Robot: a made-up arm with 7 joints.
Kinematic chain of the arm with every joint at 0, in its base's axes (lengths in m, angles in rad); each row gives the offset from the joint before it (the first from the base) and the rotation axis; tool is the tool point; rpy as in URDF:
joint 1: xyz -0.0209 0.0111 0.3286 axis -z
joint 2: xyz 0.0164 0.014 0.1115 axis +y
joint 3: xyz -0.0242 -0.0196 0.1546 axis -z
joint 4: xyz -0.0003 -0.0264 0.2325 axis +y
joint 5: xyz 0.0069 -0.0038 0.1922 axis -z
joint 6: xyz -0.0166 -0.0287 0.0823 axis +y
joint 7: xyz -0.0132 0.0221 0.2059 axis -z
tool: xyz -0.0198 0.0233 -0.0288 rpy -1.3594 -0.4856 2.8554
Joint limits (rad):
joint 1: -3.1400..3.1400
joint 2: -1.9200..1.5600
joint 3: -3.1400..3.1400
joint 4: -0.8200..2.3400
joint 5: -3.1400..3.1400
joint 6: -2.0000..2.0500
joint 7: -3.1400..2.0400
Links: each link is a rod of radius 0.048 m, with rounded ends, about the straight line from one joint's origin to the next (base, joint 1, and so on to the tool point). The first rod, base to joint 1, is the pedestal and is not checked.
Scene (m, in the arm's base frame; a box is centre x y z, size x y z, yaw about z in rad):
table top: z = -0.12
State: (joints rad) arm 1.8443 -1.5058 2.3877 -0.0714 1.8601 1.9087 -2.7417
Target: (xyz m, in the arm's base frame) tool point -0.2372 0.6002 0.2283
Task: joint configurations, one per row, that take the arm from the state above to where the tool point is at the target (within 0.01 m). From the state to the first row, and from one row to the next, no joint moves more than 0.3 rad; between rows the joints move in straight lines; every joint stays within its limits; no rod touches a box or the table.
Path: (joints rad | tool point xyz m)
1: 1.5856 -1.5461 2.3168 0.0286 1.8191 1.8423 -2.7333 | 0.1429 0.6149 0.3456
2: 1.3268 -1.5865 2.2459 0.1286 1.7780 1.7758 -2.7248 | -0.0457 0.6408 0.2860
3: 1.0681 -1.6268 2.1749 0.2286 1.7370 1.7094 -2.7164 | -0.2372 0.6002 0.2283

